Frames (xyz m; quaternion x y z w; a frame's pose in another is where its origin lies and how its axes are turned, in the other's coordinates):
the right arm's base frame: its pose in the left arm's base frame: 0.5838 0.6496 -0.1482 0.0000 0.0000 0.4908 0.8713
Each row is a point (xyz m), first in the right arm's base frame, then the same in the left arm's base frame.
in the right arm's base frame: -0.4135 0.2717 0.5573
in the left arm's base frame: 0.1371 0.4368 0.4091
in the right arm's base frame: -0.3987 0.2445 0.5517
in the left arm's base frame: 0.1681 0.4353 0.4035
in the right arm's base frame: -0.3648 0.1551 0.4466
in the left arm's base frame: 0.2621 0.4180 0.2984
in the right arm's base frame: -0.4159 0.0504 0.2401
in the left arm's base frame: 0.3252 0.3200 0.0919
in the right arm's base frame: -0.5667 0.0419 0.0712
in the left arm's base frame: 0.2543 0.1867 -0.0770
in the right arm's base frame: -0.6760 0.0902 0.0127
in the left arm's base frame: 0.1563 0.1182 -0.1355
